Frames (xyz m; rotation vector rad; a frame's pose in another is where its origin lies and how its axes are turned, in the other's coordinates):
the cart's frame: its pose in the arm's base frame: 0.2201 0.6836 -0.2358 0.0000 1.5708 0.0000
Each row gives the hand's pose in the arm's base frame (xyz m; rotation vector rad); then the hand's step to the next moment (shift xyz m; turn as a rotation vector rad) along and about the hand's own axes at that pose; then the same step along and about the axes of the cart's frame.
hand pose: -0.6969 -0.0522 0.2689 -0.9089 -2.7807 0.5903
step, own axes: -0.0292 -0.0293 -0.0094 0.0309 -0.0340 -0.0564
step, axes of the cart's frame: -0.0199 -0.0360 0.0103 -0.0662 0.0113 -0.0280
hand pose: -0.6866 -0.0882 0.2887 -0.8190 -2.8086 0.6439
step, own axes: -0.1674 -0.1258 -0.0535 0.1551 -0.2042 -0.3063
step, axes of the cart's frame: -0.1002 -0.1668 0.0941 -0.3679 0.0395 -0.1505
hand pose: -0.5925 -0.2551 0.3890 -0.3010 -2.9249 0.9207
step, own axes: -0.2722 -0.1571 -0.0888 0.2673 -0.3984 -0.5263
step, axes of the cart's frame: -0.1630 -0.1316 0.2505 -0.6593 0.0298 -0.2675
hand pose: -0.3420 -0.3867 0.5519 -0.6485 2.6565 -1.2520
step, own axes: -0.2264 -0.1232 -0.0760 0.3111 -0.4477 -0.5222
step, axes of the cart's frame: -0.1291 0.0826 0.2207 -0.6969 -0.0198 -0.2896
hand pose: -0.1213 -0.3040 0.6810 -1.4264 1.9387 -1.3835
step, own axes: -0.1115 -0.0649 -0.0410 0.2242 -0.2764 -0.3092
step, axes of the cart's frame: -0.0468 0.1167 0.0502 -0.4321 -0.0467 -0.1826
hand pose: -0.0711 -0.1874 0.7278 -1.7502 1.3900 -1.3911
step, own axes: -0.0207 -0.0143 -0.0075 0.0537 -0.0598 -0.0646
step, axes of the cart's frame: -0.0064 0.0255 -0.0002 -0.0948 -0.0153 -0.0376
